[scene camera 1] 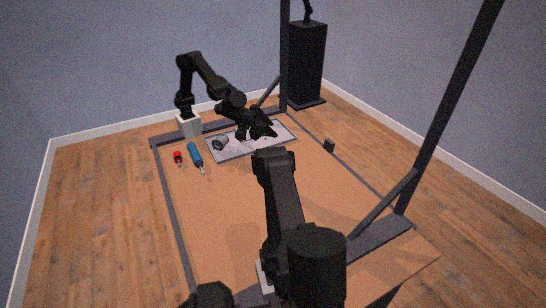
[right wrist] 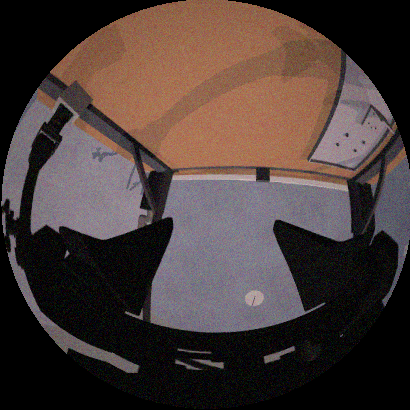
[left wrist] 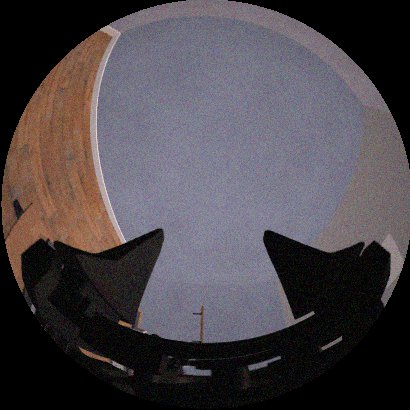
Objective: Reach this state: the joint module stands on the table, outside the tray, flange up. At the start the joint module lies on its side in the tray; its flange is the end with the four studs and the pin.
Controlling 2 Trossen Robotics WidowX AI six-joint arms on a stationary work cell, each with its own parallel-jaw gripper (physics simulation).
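Places are measured from the left arm's base along level axes (x ahead, y left, z up), in metres.
Pixels of known places: left gripper, fingertip midpoint: (left wrist: 214, 235); right gripper, fingertip midpoint: (scene camera 1: 275, 130) (right wrist: 224, 224); left arm's base, origin of the base link: (right wrist: 63, 112); right arm's base, origin of the base link: (scene camera 1: 187, 115).
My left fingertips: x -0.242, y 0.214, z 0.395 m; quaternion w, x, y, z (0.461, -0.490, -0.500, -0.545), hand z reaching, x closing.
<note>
Ahead of a thing's pixels: the offset from my left fingertips to its middle.
The grey joint module @(0.939 m ahead, 0.142 m right, 0.423 m down) (scene camera 1: 220, 142) lies on its side near the left end of the light tray @(0.967 m ahead, 0.295 m right, 0.450 m down) (scene camera 1: 287, 133) (right wrist: 330, 150); which end bears the studs is too blurred to tell. My right gripper (scene camera 1: 256, 136) (right wrist: 224, 224) is open and empty. In scene camera 1 it appears over the middle of the tray, to the right of the module and apart from it. The module does not show in either wrist view. My left gripper (left wrist: 214, 235) is open and empty, facing the wall; where it is in scene camera 1 is unclear.
A blue-handled tool @(0.868 m ahead, 0.025 m right, 0.439 m down) (scene camera 1: 194, 152) and a red-handled tool @(0.885 m ahead, 0.056 m left, 0.441 m down) (scene camera 1: 177, 156) lie left of the tray. A small dark block @(0.772 m ahead, 0.634 m right, 0.427 m down) (scene camera 1: 328, 145) (right wrist: 262, 174) sits at the table's right edge. Dark frame posts (scene camera 1: 440, 112) rise at the right. My left arm rises in the foreground.
</note>
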